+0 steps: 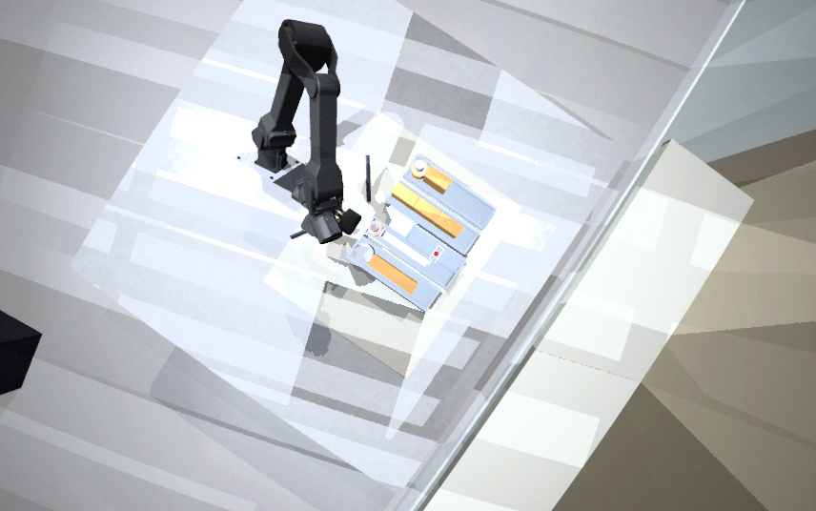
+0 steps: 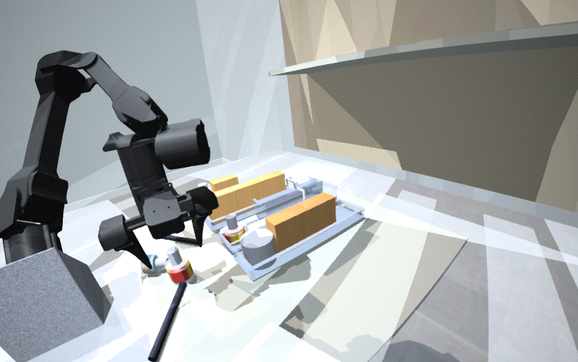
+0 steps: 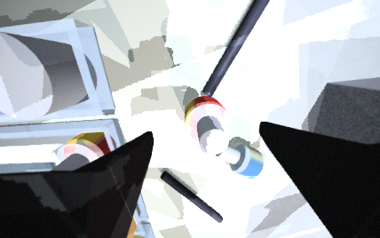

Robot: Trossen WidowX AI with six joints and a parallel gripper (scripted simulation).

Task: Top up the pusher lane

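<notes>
Right now the grey cylinder is 13 cm ahead of my gripper tip, 7 cm to the right of it and 2 cm below it. Also, from my gripper tip: red mark 32 cm ahead, 2 cm to the left, 2 cm above; sprung lane 28 cm ahead, 3 cm below, 1 cm to the left.
</notes>
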